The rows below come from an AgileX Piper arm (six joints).
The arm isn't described. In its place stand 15 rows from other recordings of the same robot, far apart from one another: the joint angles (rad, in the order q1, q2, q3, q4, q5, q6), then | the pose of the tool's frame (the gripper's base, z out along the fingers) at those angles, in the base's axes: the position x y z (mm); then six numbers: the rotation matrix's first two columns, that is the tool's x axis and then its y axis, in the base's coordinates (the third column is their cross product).
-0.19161 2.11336 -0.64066 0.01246 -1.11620 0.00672 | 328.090, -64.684, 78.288, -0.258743, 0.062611, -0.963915, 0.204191, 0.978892, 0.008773
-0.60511 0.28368 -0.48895 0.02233 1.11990 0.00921 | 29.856, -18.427, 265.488, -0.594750, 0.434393, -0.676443, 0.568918, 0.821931, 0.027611
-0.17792 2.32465 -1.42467 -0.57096 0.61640 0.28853 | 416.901, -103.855, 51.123, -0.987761, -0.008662, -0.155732, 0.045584, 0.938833, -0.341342
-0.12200 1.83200 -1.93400 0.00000 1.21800 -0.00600 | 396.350, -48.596, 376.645, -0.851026, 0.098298, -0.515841, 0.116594, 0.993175, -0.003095
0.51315 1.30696 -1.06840 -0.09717 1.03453 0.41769 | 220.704, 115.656, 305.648, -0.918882, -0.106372, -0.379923, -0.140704, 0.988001, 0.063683
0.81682 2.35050 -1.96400 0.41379 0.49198 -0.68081 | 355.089, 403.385, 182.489, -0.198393, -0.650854, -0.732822, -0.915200, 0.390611, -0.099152
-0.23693 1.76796 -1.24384 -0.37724 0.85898 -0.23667 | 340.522, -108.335, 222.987, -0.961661, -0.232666, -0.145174, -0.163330, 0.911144, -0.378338
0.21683 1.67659 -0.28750 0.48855 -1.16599 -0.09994 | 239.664, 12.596, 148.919, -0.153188, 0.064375, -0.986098, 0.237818, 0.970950, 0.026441
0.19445 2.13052 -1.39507 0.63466 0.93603 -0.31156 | 387.218, 120.537, 128.311, -0.993358, -0.106136, -0.044436, -0.114372, 0.868550, 0.482224
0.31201 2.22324 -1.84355 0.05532 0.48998 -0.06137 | 487.631, 159.771, 208.608, -0.666438, -0.228136, -0.709799, -0.332830, 0.942940, 0.009428
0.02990 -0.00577 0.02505 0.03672 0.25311 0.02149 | 55.453, 2.495, 182.198, -0.185807, 0.051476, -0.981237, -0.028380, 0.997929, 0.057726
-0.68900 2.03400 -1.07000 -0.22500 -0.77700 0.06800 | 338.893, -260.689, 169.606, -0.133875, -0.009540, -0.990952, 0.497609, 0.864106, -0.075544
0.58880 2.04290 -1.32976 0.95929 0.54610 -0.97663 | 332.802, 268.785, 160.315, -0.613649, -0.510823, -0.602075, -0.765249, 0.572603, 0.294142
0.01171 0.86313 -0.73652 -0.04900 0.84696 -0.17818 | 154.751, -1.528, 304.360, -0.759641, -0.217860, -0.612766, -0.150648, 0.975540, -0.160083
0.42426 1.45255 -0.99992 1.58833 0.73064 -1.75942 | 258.213, 183.259, 315.689, -0.163743, -0.208271, -0.964267, -0.917270, 0.391863, 0.071124
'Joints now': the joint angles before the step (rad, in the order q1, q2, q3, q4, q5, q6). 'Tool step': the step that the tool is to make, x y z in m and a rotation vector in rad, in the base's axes. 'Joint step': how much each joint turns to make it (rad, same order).
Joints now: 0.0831, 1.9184, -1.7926, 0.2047, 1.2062, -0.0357
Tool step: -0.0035, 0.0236, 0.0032, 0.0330, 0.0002, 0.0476
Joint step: 0.0513, -0.0007, -0.0088, 0.0315, 0.0054, 0.0041
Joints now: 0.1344, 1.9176, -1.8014, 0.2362, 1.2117, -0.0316
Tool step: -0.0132, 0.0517, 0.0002, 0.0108, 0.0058, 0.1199
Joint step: 0.1272, -0.0001, 0.0000, 0.0091, 0.0020, 0.0082
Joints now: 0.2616, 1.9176, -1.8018, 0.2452, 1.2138, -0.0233
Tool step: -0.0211, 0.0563, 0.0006, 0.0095, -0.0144, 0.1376
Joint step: 0.1451, 0.0000, 0.0000, 0.0033, -0.0180, 0.0033
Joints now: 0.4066, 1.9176, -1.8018, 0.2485, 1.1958, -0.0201
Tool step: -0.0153, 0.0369, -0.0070, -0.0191, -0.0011, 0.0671
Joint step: 0.1018, 0.0171, -0.0007, -0.0293, -0.0169, 0.0348
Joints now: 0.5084, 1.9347, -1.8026, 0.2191, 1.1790, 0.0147
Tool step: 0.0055, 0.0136, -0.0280, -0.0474, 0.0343, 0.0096
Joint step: 0.0273, 0.0654, 0.0004, -0.0295, -0.0162, 0.0179
